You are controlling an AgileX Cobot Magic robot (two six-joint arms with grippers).
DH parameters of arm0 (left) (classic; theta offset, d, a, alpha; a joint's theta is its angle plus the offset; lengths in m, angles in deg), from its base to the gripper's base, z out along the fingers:
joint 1: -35.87 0.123 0 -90
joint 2: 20.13 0 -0.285 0
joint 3: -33.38 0 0.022 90
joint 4: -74.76 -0.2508 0 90
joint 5: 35.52 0 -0.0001 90
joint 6: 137.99 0.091 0 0
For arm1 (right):
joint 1: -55.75 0.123 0 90
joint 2: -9.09 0 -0.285 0
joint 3: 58.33 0 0.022 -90
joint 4: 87.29 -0.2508 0 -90
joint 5: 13.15 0 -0.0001 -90
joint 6: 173.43 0.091 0 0
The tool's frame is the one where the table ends.
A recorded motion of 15 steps. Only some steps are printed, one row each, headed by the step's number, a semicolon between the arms.
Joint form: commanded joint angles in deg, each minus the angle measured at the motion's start. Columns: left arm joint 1, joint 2, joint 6, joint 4, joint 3, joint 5; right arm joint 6, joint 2, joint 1, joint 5, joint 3, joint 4.
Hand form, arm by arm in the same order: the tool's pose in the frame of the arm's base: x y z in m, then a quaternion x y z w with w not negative. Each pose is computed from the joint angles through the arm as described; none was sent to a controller.
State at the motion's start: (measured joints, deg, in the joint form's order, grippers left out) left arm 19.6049 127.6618 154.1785 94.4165 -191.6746 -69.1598; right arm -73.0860 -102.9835 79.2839 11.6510 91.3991 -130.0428
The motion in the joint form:
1: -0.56 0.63 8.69 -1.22 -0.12 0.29; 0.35 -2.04 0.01 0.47 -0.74 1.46
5: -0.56 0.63 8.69 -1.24 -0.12 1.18; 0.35 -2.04 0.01 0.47 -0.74 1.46
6: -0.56 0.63 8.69 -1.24 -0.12 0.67; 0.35 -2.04 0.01 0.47 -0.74 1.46
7: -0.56 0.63 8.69 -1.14 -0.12 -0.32; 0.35 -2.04 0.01 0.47 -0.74 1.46
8: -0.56 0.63 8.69 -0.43 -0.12 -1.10; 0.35 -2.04 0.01 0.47 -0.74 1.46
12: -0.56 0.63 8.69 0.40 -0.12 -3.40; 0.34 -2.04 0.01 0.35 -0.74 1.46
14: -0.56 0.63 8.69 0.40 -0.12 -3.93; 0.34 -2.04 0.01 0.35 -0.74 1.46
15: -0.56 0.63 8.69 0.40 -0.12 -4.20; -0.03 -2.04 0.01 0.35 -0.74 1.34
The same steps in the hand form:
1: 0.5267 -0.1758 0.1725 0.82218 0.41661 0.20688 0.32812; 0.2656 0.1438 0.1057 -0.53875 0.82000 0.11954 0.15187
5: 0.5277 -0.1757 0.1734 0.81920 0.41644 0.21302 0.33183; 0.2656 0.1438 0.1057 -0.53875 0.82000 0.11954 0.15187
6: 0.5271 -0.1758 0.1729 0.82094 0.41649 0.20955 0.32965; 0.2656 0.1438 0.1057 -0.53875 0.82000 0.11954 0.15187
7: 0.5259 -0.1759 0.1719 0.82399 0.41698 0.20234 0.32592; 0.2656 0.1438 0.1057 -0.53875 0.82000 0.11954 0.15187
8: 0.5248 -0.1766 0.1713 0.82445 0.41988 0.19363 0.32631; 0.2656 0.1438 0.1057 -0.53875 0.82000 0.11954 0.15187
12: 0.5218 -0.1774 0.1694 0.82941 0.42299 0.17386 0.32082; 0.2658 0.1437 0.1058 -0.53864 0.82004 0.11879 0.15260
14: 0.5211 -0.1775 0.1689 0.83109 0.42292 0.17021 0.31853; 0.2658 0.1437 0.1058 -0.53864 0.82004 0.11879 0.15260
15: 0.5207 -0.1775 0.1686 0.83194 0.42287 0.16835 0.31736; 0.2658 0.1438 0.1058 -0.54047 0.81873 0.11875 0.15318

